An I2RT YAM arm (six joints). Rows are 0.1 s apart.
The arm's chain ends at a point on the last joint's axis. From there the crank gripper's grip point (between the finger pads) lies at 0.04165 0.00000 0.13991 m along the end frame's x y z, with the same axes.
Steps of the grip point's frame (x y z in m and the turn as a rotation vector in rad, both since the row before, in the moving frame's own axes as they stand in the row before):
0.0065 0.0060 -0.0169 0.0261 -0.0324 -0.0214
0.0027 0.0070 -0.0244 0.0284 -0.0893 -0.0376
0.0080 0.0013 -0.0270 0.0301 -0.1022 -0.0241
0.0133 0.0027 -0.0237 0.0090 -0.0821 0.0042
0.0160 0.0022 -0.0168 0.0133 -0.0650 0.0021
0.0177 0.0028 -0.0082 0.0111 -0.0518 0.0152
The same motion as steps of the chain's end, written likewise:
0.0111 0.0105 -0.0181 0.0261 -0.0324 -0.0214
0.0154 0.0123 -0.0275 0.0284 -0.0893 -0.0376
0.0226 0.0064 -0.0304 0.0301 -0.1022 -0.0241
0.0249 0.0038 -0.0266 0.0090 -0.0821 0.0042
0.0252 0.0040 -0.0192 0.0133 -0.0650 0.0021
0.0250 0.0038 -0.0102 0.0111 -0.0518 0.0152

